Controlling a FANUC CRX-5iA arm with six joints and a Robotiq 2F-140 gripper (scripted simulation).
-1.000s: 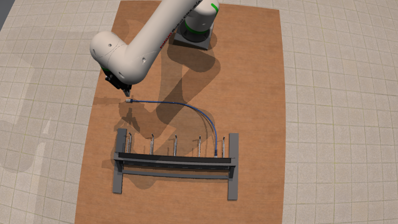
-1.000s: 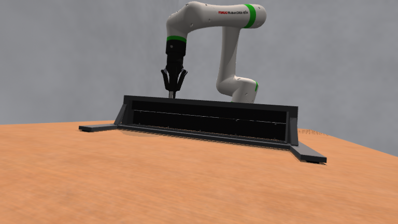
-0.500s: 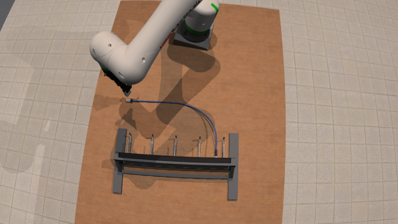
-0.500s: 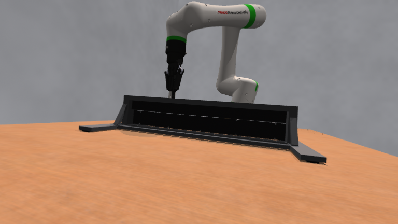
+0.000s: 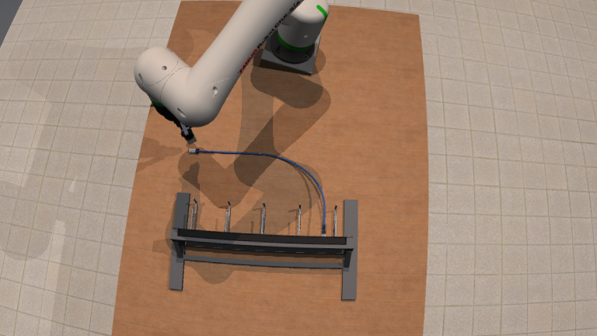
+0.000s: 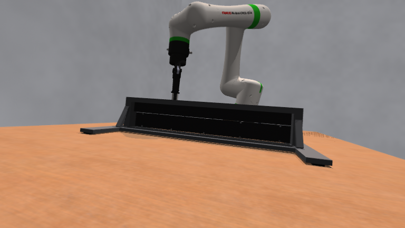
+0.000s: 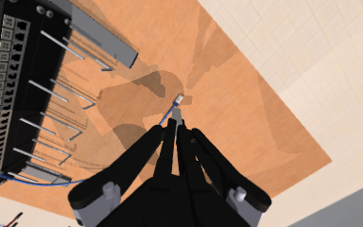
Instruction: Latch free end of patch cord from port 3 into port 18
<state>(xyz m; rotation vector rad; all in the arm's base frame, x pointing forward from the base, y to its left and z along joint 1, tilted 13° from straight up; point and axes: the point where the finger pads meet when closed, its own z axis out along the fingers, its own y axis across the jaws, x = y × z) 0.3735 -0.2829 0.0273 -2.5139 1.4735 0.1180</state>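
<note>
Now: the grey cord plug 110 mm below my hand and 20 mm to the right of it.
</note>
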